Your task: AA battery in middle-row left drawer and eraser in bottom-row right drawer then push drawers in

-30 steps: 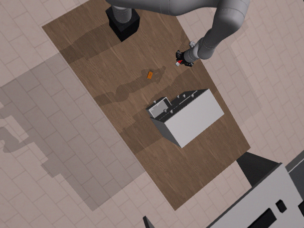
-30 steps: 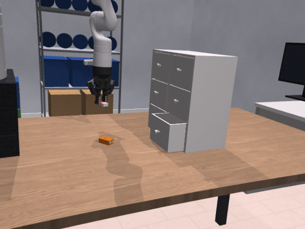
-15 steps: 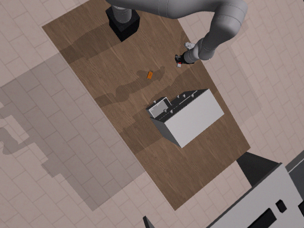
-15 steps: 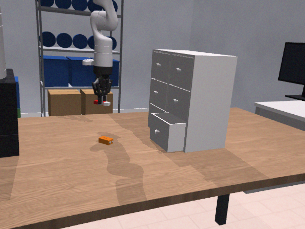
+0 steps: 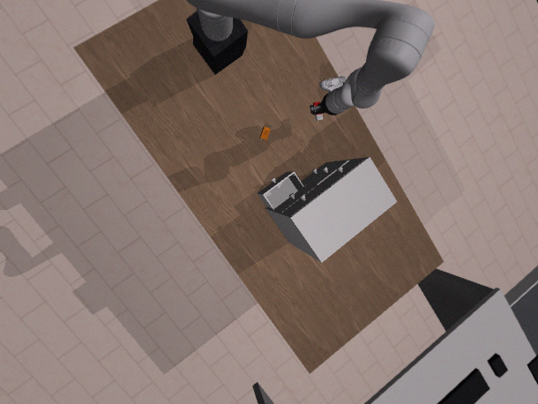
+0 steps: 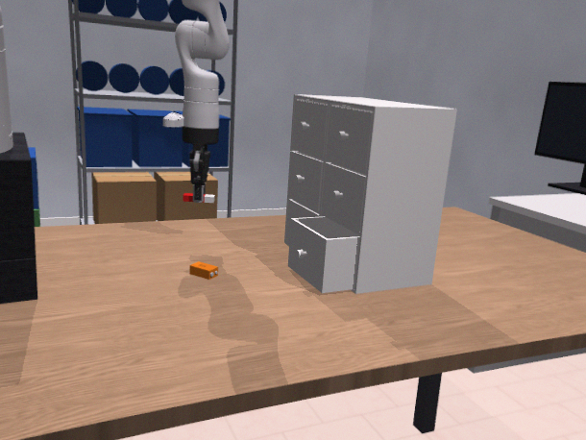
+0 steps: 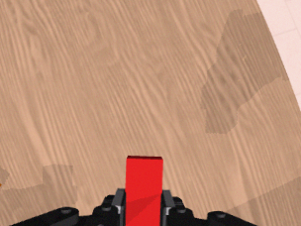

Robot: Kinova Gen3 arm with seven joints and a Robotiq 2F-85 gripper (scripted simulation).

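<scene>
Right now the eraser is 1 cm ahead of my hand and 1 cm below it. Also, from my hand: AA battery 25 cm ahead, 15 cm to the right, 1 cm above; orange battery 4 cm behind, 20 cm to the right, 11 cm below.
</scene>
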